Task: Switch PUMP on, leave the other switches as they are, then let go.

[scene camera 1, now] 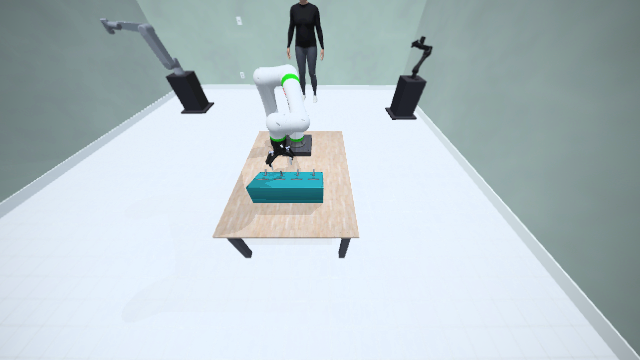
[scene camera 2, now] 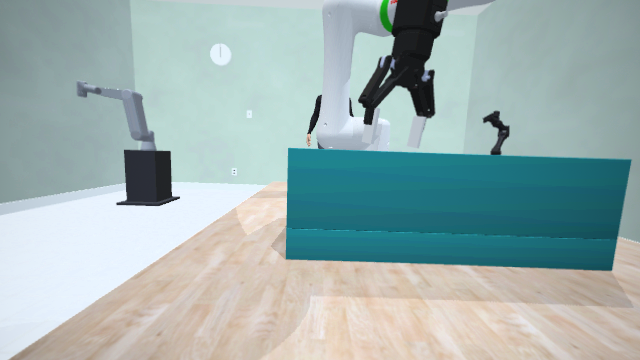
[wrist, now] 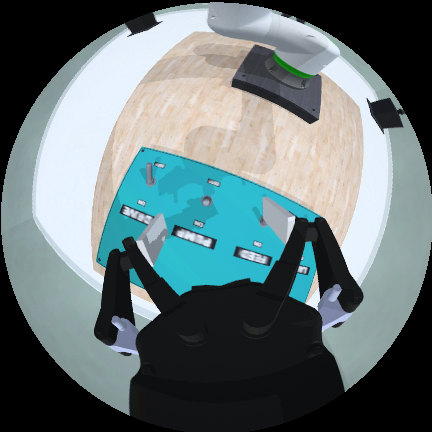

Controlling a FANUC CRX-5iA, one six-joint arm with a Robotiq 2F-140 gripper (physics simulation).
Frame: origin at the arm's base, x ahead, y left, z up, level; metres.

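Seen in the pictures: gripper, between the fingertips: (scene camera 1: 281, 166) (scene camera 2: 391, 145) (wrist: 213, 215); arm's base, origin of its link: (scene camera 1: 297, 143) (wrist: 286, 72).
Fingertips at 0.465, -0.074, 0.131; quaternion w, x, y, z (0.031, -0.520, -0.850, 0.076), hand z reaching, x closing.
Note:
Offsets run from my fingertips to a thing's top centre, as dx, dy, dz. Level surfaces: height alone.
The teal switch panel (scene camera 1: 287, 195) (scene camera 2: 450, 200) (wrist: 172, 270) has four levers. In the wrist view its labels are upside down. The PUMP lever {-0.006, -0.015, -0.048} (scene camera 1: 281, 174) (wrist: 206, 201) is second from the left, seen nearly end-on above the PUMP label {+0.063, -0.017, -0.064} (wrist: 194, 237); its setting is hard to tell. The DRIVE lever {-0.023, -0.135, -0.058} (scene camera 1: 265, 172) (wrist: 150, 174) is at the left. The FEED lever {-0.016, +0.105, -0.058} (scene camera 1: 298, 173) (wrist: 262, 221) is partly behind a finger pad. The fourth lever {-0.013, +0.225, -0.058} (scene camera 1: 314, 173) is hidden in the wrist view. My gripper (scene camera 1: 281, 163) (scene camera 2: 393, 131) (wrist: 213, 215) is open and empty, above the panel's level, its pads to either side of PUMP in the wrist view.
The panel stands on the wooden table {dz -0.187} (scene camera 1: 290, 227) (scene camera 2: 200, 305) (wrist: 150, 110). The arm's dark base plate (scene camera 1: 306, 151) (wrist: 245, 80) is behind it. A person (scene camera 1: 305, 30) stands beyond the table. Two other arms on black pedestals (scene camera 1: 188, 92) (scene camera 1: 407, 97) stand at the back left and right.

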